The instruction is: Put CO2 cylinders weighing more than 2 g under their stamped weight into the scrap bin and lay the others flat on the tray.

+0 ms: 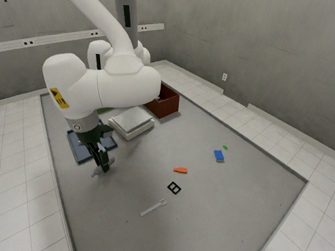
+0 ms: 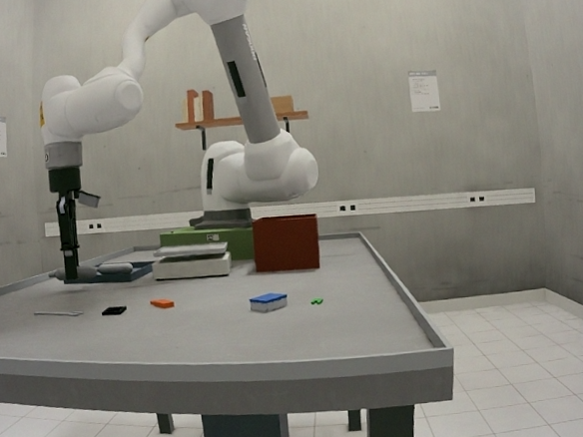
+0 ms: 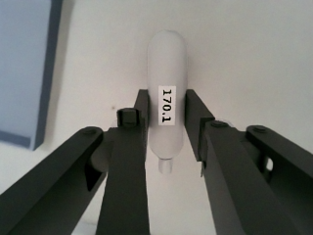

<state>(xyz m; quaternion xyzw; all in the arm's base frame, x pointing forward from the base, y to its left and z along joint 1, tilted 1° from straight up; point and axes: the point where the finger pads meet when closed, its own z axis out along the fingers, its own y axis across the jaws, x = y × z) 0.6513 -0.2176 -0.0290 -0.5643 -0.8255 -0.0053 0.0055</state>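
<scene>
The scale plate is 230 mm to the left of my hand, 210 mm behind it and 10 mm below it. The rest, counted from my hand: black frame (220 mm ahead, 210 mm to the left, 60 mm below); fork-like tool (240 mm ahead, 120 mm to the left, 60 mm below); dark blue tray (230 mm behind, 60 mm below).
</scene>
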